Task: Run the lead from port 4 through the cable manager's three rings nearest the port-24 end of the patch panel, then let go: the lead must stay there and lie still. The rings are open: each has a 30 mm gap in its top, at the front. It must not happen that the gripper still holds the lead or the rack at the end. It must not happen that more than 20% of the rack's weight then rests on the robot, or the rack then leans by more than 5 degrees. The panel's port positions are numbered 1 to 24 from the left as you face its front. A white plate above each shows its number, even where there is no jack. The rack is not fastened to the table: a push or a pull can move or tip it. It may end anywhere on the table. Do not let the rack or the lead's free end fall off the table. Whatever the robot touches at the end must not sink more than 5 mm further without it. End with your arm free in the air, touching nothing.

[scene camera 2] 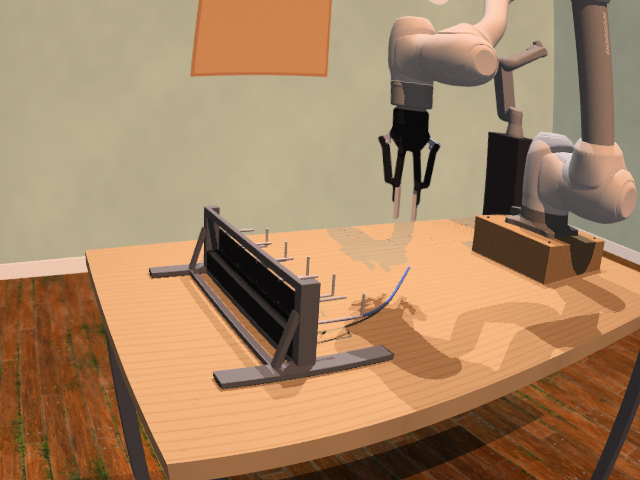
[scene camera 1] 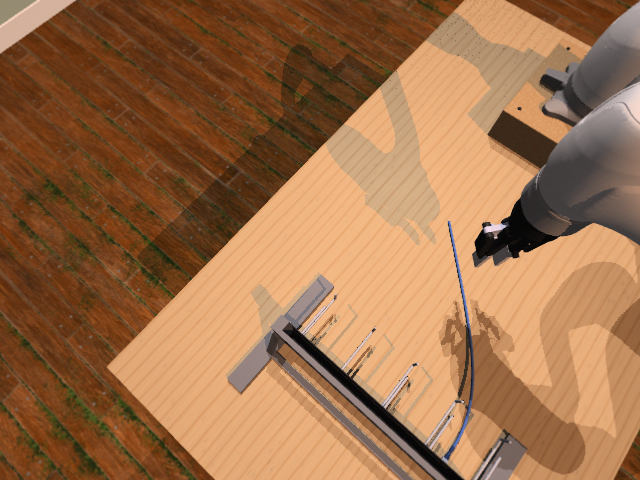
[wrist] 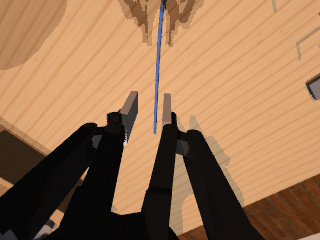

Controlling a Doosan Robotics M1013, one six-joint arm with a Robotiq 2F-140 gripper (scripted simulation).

Labels:
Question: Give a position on a dark grey rack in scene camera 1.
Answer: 284,330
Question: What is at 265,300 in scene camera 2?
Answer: A dark grey rack.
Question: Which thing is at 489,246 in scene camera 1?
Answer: My gripper.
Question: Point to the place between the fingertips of my gripper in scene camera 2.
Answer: At 404,219

